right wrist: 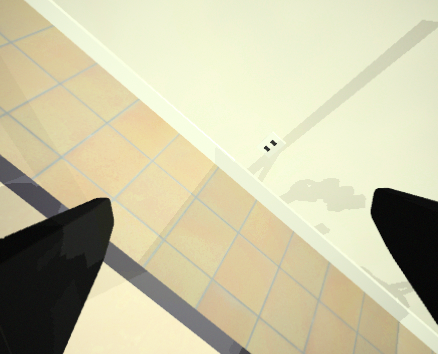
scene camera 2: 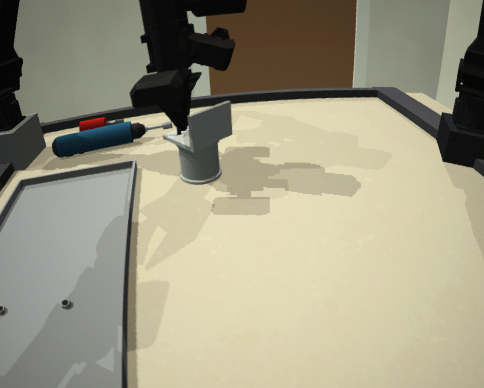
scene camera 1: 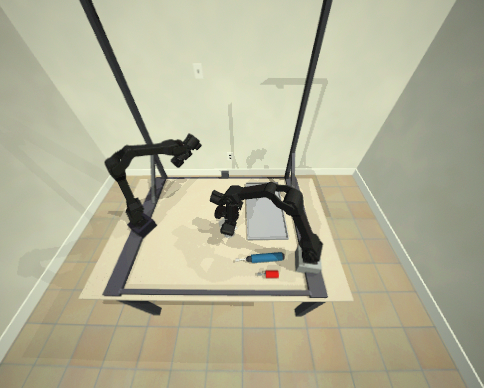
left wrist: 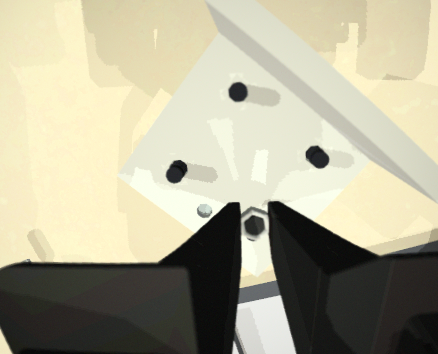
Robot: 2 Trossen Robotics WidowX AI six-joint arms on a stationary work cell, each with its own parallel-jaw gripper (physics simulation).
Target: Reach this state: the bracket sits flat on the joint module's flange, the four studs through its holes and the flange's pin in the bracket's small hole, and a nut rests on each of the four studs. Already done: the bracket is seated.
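Frame: origin at the left arm's base, x ahead, y left, z up, level; millimetres.
Seen in the pictures: left gripper, fingertip midpoint: (scene camera 2: 184, 128) (scene camera 1: 231, 226) (left wrist: 253, 213); right gripper, fingertip midpoint: (right wrist: 241, 205); left arm's base at its link origin: (scene camera 2: 6, 125) (scene camera 1: 309, 256); right arm's base at its link origin: (scene camera 2: 470, 125) (scene camera 1: 140, 222).
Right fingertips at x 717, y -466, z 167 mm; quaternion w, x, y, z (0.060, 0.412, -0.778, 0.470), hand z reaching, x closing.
Offsets run from my right fingertips to a thing's top centre. "*": to the spot under its first point.
The light grey bracket (scene camera 2: 210, 125) (left wrist: 210, 145) sits flat on the round grey joint module {dz -172, dx -311, dy +361 mm} (scene camera 2: 200, 162), its upright plate standing at one side. In the left wrist view three bare dark studs (left wrist: 238, 92) (left wrist: 176, 172) (left wrist: 317, 157) stick up through its holes, and the pale pin {dz -182, dx -329, dy +378 mm} (left wrist: 204, 210) shows in the small hole. My left gripper (left wrist: 253, 213) (scene camera 2: 180, 133) is shut on a hex nut {dz -166, dx -331, dy +360 mm} (left wrist: 254, 225), held at the bracket's near corner over the fourth stud, which is mostly hidden; how high the nut sits I cannot tell. My right gripper (right wrist: 241, 205) is open and empty, high over the table's back.
A grey tray {dz -230, dx -490, dy +163 mm} (scene camera 1: 267, 238) (scene camera 2: 131, 225) lies beside the module, with loose nuts {dz -237, dx -437, dy +105 mm} (scene camera 2: 66, 303) {* dz -237, dx -513, dy +86 mm} (scene camera 2: 2, 310) on it. A blue screwdriver-like tool {* dz -207, dx -523, dy +483 mm} (scene camera 1: 266, 257) (scene camera 2: 95, 139) and a smaller red-handled one {dz -212, dx -536, dy +552 mm} (scene camera 1: 271, 274) (scene camera 2: 93, 123) lie near the left arm's base. Dark rails edge the table.
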